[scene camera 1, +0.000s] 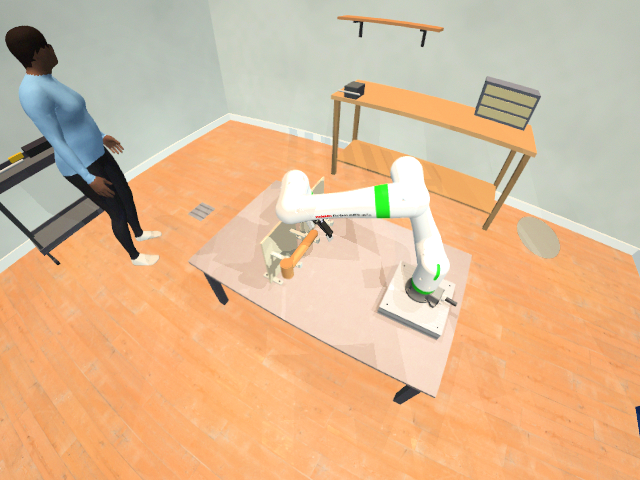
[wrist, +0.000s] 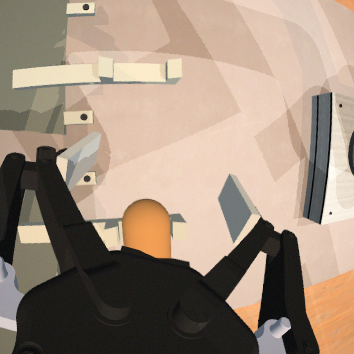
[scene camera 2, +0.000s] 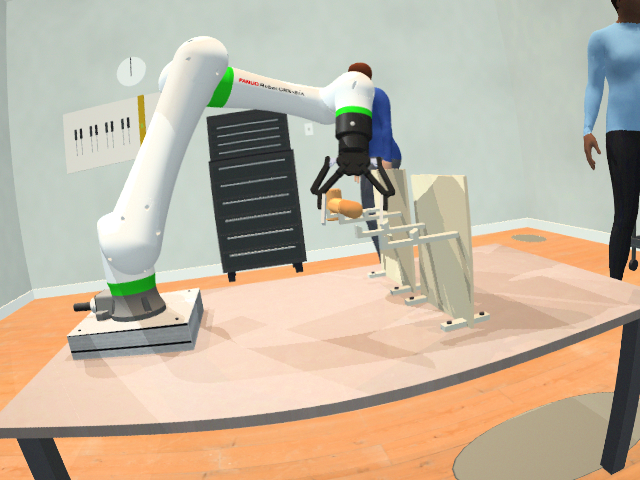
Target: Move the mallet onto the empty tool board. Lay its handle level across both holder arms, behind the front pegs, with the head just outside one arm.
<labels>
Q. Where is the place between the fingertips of my gripper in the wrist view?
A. At 162,167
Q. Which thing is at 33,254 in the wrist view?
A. A tool board.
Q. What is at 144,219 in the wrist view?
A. A mallet.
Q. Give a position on a tool board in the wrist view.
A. At 41,75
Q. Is my gripper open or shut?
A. Open.
</labels>
